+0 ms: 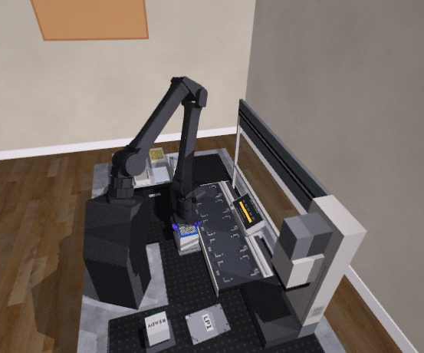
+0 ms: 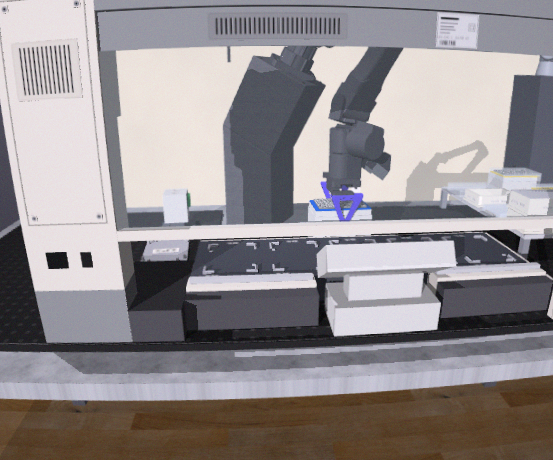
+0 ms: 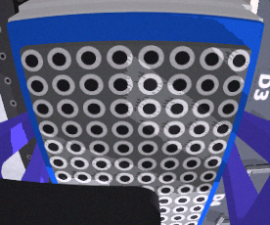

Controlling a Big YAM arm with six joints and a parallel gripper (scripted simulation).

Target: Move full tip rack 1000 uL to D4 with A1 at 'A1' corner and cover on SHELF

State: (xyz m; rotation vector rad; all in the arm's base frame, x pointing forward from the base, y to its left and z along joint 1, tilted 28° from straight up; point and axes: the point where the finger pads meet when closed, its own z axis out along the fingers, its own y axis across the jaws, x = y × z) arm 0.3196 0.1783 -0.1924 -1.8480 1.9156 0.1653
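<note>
Now: the regrip nest RG 8 cm below my hand. Round my hand: shelf label: 10 cm behind, 37 cm to the left, 8 cm below; ready block: 19 cm behind, 36 cm to the right; tip rack: 1 cm ahead, 1 cm to the right.
</note>
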